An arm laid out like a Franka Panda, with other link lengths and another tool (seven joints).
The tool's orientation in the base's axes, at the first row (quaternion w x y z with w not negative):
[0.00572 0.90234 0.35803 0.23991]
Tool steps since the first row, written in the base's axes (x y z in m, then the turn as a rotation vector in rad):
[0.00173 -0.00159 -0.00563 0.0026 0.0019 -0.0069]
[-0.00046 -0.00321 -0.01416 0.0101 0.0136 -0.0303]
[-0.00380 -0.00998 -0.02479 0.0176 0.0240 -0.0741]
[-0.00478 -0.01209 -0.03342 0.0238 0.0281 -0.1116]
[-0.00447 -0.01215 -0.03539 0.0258 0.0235 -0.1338]
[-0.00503 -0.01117 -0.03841 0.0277 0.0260 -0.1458]
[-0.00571 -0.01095 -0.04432 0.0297 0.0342 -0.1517]
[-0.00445 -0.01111 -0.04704 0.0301 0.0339 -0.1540]
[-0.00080 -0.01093 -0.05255 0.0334 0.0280 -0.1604]
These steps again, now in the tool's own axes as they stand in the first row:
[-0.00236 0.00127 0.00548 -0.0001 -0.0010 0.0075]
[-0.00844 -0.00049 0.01181 0.0022 -0.0091 0.0334]
[-0.01950 0.00046 0.01866 -0.0051 -0.0200 0.0771]
[-0.02518 -0.00017 0.02553 -0.0147 -0.0259 0.1137]
[-0.02587 -0.00029 0.02740 -0.0259 -0.0252 0.1335]
[-0.02688 -0.00193 0.02998 -0.0282 -0.0281 0.1453]
[-0.02970 -0.00360 0.03495 -0.0242 -0.0339 0.1527]
[-0.03018 -0.00317 0.03788 -0.0251 -0.0339 0.1549]
[-0.03013 -0.00196 0.04438 -0.0296 -0.0285 0.1610]

